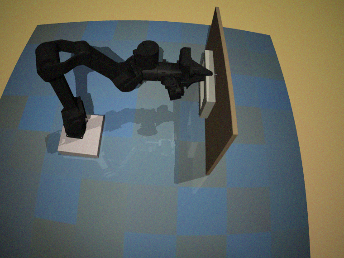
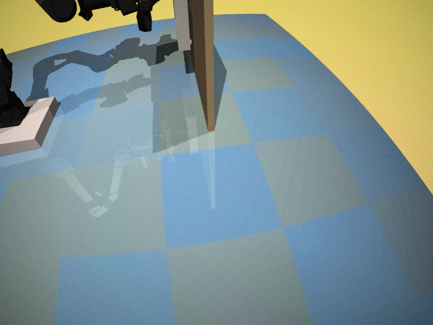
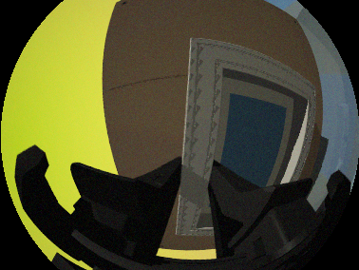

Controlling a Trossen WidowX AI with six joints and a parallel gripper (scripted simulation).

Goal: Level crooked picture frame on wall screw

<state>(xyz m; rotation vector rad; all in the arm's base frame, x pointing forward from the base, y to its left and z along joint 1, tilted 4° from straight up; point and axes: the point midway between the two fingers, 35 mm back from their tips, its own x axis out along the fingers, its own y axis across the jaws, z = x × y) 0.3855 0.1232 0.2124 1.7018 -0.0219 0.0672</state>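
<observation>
Right now my gripper tip is 5 cm above the picture frame and 1 cm to the right of it. The rest, counted from my gripper tip: brown wall board: 7 cm below, 2 cm ahead, 1 cm to the left.
</observation>
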